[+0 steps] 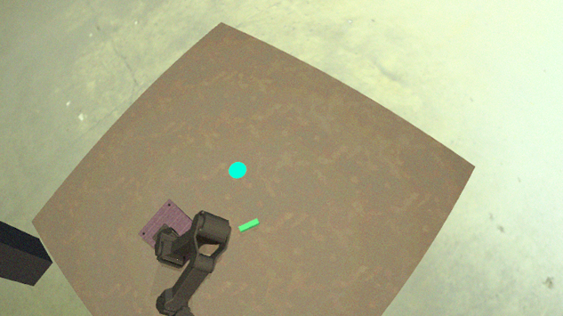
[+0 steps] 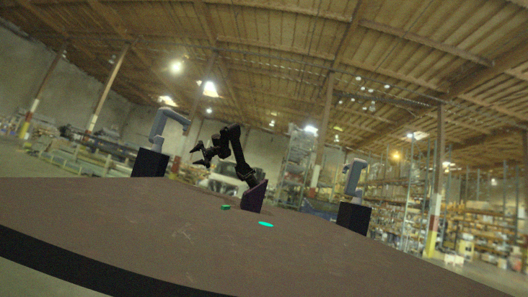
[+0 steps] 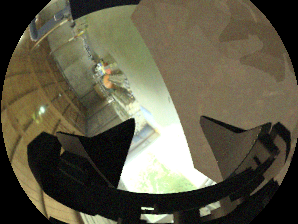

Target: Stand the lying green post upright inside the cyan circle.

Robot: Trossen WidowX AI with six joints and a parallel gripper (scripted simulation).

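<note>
Now: gripper tip 34 cm short of the green post, 29 cm to the right of it and 18 cm above it. Round my gripper tip: cyan circle 46 cm ahead, 46 cm to the left, 19 cm below.
</note>
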